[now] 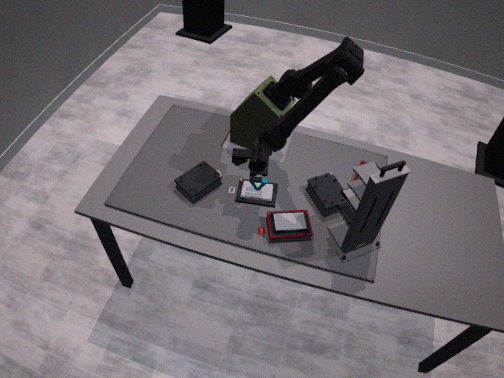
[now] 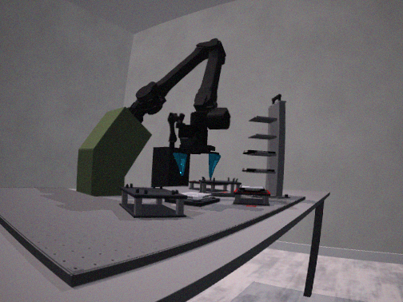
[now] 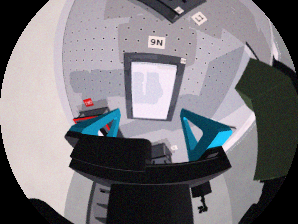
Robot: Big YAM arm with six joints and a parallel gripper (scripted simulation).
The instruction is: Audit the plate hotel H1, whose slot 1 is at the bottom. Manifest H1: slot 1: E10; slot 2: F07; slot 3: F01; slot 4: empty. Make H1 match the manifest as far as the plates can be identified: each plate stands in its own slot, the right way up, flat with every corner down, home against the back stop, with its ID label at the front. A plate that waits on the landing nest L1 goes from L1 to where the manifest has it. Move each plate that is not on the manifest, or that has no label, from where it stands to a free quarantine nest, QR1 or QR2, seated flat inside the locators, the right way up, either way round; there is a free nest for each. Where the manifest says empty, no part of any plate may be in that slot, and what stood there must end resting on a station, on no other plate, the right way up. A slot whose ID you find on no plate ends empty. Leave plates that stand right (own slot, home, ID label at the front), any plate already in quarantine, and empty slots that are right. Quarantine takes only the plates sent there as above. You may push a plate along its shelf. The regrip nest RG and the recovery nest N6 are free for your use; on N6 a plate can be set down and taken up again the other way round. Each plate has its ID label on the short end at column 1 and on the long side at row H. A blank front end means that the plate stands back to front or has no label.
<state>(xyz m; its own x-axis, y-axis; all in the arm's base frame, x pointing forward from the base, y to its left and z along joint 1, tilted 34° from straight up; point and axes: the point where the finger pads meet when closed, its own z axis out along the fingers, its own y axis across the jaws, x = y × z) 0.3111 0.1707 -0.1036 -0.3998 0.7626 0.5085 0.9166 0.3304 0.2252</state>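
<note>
Now: hand 7 cm above the white-topped plate. Also, from my hand: plate hotel H1: 46 cm to the left, 12 cm above, 4 cm ahead; then red-framed nest: 40 cm to the left, 30 cm behind, 6 cm below.
</note>
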